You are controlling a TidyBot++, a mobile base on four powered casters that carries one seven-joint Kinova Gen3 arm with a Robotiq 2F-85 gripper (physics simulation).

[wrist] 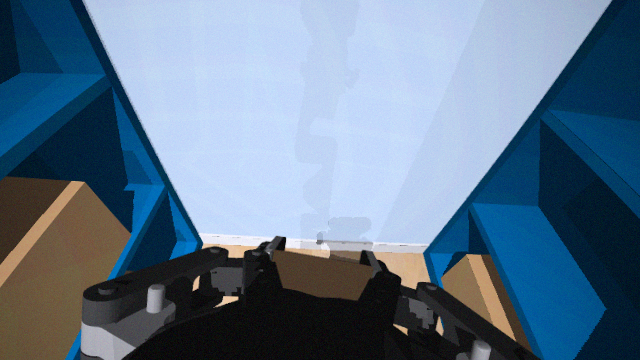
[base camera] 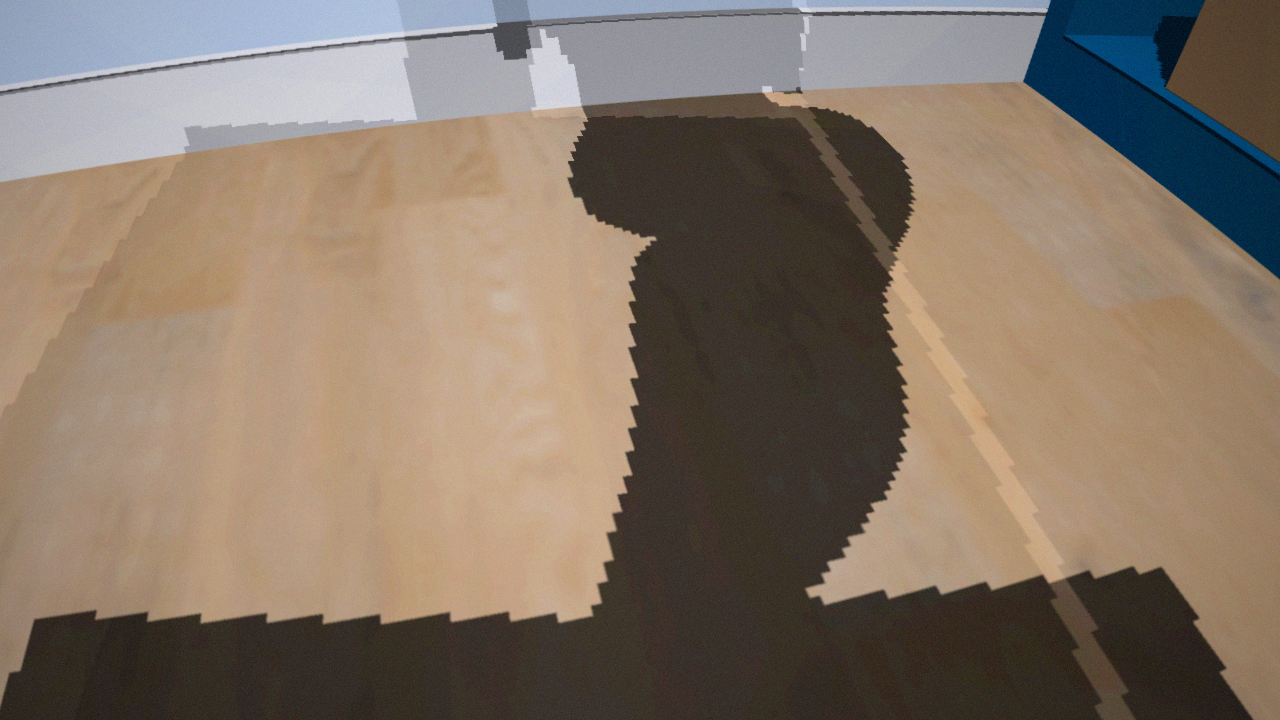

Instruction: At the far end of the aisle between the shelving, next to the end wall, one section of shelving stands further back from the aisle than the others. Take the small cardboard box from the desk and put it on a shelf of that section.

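Places are measured from the arm's base along level axes (x down, y right, z back), in metres.
Pixels of known places: gripper, fingertip midpoint: (wrist: 321, 257).
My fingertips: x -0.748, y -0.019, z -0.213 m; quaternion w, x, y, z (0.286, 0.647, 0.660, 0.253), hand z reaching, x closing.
Observation:
Behind a point stands the place of what it marks.
My gripper (wrist: 321, 257) @(x -0.748, y -0.019, z -0.213 m) is shut on the small cardboard box (wrist: 324, 276) @(x -0.783, y -0.016, z -0.187 m), whose brown face shows between the two fingertips at the bottom middle of the wrist view. Blue shelving stands on both sides in the wrist view: a left unit with a shelf board (wrist: 50, 112) @(x -0.594, y -0.673, z -0.470 m) and a right unit with a shelf board (wrist: 535, 270) @(x -0.137, y 0.735, z -0.621 m). Both reach toward the end wall (wrist: 250, 125) @(x -0.413, y -0.341, z -0.777 m). I cannot tell from these frames which section stands further back. In the base camera view, the lower part of blue shelving (base camera: 1154, 152) @(x 0.373, y 0.588, z -0.715 m) shows at the upper right. The desk does not show.
A large open cardboard box (wrist: 75, 265) @(x -0.273, y -0.641, z -0.261 m) sits in the left shelving and another cardboard box (wrist: 470, 285) @(x 0.103, y 0.623, z -0.638 m) sits low in the right shelving. A white baseboard (base camera: 268, 98) @(x 0.353, y -0.294, z -0.773 m) runs along the end wall ahead. The wooden floor (base camera: 402, 402) @(x 0.397, y -0.113, z -0.418 m) carries a dark shadow.

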